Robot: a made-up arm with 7 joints. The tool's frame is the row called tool.
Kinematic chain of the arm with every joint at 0, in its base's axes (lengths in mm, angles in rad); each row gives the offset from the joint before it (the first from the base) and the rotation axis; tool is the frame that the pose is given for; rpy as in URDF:
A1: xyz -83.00 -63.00 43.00 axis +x
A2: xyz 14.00 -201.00 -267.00 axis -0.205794 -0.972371 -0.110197
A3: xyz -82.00 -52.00 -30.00 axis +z
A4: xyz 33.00 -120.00 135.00 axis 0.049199 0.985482 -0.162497
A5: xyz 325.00 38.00 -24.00 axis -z
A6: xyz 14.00 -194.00 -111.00 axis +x
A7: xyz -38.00 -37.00 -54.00 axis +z
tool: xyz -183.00 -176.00 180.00 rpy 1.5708 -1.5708 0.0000
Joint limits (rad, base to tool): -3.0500..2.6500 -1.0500..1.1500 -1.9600..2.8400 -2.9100..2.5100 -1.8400..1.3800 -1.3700..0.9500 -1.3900..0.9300
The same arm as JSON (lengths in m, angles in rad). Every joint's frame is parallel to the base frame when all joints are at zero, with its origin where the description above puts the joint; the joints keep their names.
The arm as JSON. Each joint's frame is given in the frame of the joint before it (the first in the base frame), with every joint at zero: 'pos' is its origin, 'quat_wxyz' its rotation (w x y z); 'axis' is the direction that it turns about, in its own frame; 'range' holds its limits. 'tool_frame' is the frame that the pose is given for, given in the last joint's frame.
{"length_unit": "m", "angle_unit": "rad", "joints": [{"joint": "A1", "pos": [-0.083, -0.063, 0.043], "quat_wxyz": [1.0, 0.0, 0.0, 0.0], "axis": [1.0, 0.0, 0.0], "range": [-3.05, 2.65]}, {"joint": "A2", "pos": [0.014, -0.201, -0.267], "quat_wxyz": [1.0, 0.0, 0.0, 0.0], "axis": [-0.205794, -0.972371, -0.110197], "range": [-1.05, 1.15]}, {"joint": "A3", "pos": [-0.082, -0.052, -0.03], "quat_wxyz": [1.0, 0.0, 0.0, 0.0], "axis": [0.0, 0.0, 1.0], "range": [-1.96, 2.84]}, {"joint": "A4", "pos": [0.033, -0.12, 0.135], "quat_wxyz": [1.0, 0.0, 0.0, 0.0], "axis": [0.049199, 0.985482, -0.162497], "range": [-2.91, 2.51]}, {"joint": "A5", "pos": [0.325, 0.038, -0.024], "quat_wxyz": [1.0, 0.0, 0.0, 0.0], "axis": [0.0, 0.0, -1.0], "range": [-1.84, 1.38]}, {"joint": "A6", "pos": [0.014, -0.194, -0.111], "quat_wxyz": [1.0, 0.0, 0.0, 0.0], "axis": [1.0, 0.0, 0.0], "range": [-1.37, 0.95]}, {"joint": "A7", "pos": [-0.038, -0.037, -0.054], "quat_wxyz": [1.0, 0.0, 0.0, 0.0], "axis": [0.0, 0.0, 1.0], "range": [-1.39, 0.93]}], "tool_frame": {"pos": [-0.183, -0.176, 0.18], "quat_wxyz": [0.499998, 0.5, -0.5, 0.500002]}}
